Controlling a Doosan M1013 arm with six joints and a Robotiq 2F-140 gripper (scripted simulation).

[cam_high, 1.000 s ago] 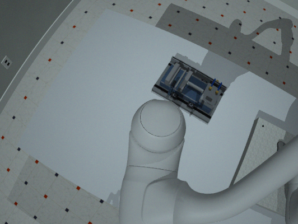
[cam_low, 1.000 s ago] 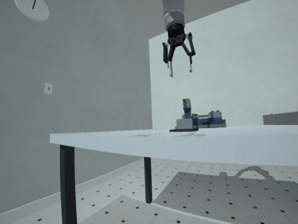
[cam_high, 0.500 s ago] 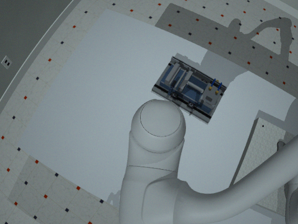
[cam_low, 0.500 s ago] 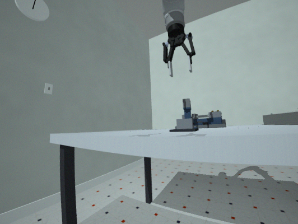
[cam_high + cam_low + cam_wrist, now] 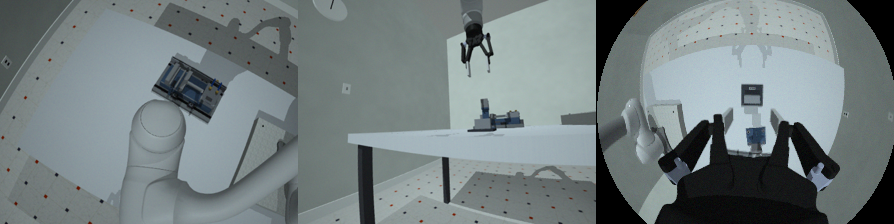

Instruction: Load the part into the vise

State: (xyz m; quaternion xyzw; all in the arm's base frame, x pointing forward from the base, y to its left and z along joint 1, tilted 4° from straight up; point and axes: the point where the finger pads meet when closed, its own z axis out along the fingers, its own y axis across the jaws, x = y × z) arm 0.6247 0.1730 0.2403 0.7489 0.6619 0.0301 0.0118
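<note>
Right now my hand is 24 cm above the part. Also, from my hand: vise: 37 cm to the right, 22 cm below, 6 cm behind; then air cylinder: 35 cm to the right, 19 cm below, 16 cm behind.
</note>
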